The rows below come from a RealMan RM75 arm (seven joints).
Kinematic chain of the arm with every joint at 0, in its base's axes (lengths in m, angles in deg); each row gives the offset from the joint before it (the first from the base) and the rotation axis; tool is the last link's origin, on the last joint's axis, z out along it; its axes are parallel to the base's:
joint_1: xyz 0 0 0.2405 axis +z
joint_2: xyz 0 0 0 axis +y
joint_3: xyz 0 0 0.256 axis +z
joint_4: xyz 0 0 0 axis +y
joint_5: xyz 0 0 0.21 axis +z
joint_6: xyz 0 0 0 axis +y
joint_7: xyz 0 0 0.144 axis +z
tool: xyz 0 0 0
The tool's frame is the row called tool.
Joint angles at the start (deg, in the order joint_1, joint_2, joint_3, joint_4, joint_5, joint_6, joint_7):
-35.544 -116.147 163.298 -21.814 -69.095 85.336 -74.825
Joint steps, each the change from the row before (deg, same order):
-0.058 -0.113 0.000 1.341 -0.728 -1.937 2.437
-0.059 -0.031 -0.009 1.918 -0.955 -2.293 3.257
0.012 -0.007 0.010 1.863 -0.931 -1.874 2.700
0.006 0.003 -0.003 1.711 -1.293 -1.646 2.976
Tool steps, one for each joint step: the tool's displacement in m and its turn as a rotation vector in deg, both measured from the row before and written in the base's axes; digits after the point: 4 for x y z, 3 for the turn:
-0.0018 0.0027 -0.0045 0.882 0.871 1.332
-0.0018 0.0032 -0.0057 1.035 1.155 1.525
-0.0013 0.0022 -0.0055 0.714 0.703 1.283
-0.0012 0.0020 -0.0041 1.099 0.896 1.192

